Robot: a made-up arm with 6 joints.
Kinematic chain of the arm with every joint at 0, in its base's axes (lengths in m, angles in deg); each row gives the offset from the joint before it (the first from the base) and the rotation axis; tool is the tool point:
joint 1: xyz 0 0 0.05 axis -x
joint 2: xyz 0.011 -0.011 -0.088 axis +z
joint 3: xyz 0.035 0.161 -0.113 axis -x
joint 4: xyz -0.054 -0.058 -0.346 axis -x
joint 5: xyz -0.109 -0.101 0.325 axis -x
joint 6: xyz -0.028 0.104 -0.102 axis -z
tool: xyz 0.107 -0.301 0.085
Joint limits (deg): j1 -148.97..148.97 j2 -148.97..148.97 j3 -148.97..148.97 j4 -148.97..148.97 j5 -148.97..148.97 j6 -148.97..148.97
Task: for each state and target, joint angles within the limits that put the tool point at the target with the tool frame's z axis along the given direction. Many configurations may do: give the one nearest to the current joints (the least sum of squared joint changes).
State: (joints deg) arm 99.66 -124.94 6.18 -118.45 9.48 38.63
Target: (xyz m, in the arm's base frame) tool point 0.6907 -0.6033 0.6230 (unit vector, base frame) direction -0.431 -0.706 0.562
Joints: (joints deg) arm 140.22 -113.00 -56.93 -111.66 16.50 60.45
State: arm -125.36 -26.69 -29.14 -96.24 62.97 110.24
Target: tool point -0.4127 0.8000 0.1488 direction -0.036 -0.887 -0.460
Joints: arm -99.35 -6.63 -24.83 -89.41 96.06 74.79
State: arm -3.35 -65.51 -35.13 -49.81 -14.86 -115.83
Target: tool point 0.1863 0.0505 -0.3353 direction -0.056 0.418 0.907
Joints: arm 28.10 -43.78 -7.93 -24.51 27.80 -138.64
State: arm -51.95 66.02 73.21 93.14 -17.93 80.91
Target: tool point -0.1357 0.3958 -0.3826 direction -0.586 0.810 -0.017
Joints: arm -81.06 79.46 71.68 95.13 -23.41 63.02
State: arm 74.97 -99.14 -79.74 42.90 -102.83 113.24
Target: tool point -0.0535 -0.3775 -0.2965 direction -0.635 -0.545 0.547
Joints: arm 114.60 -66.93 -67.16 19.99 -89.17 98.80
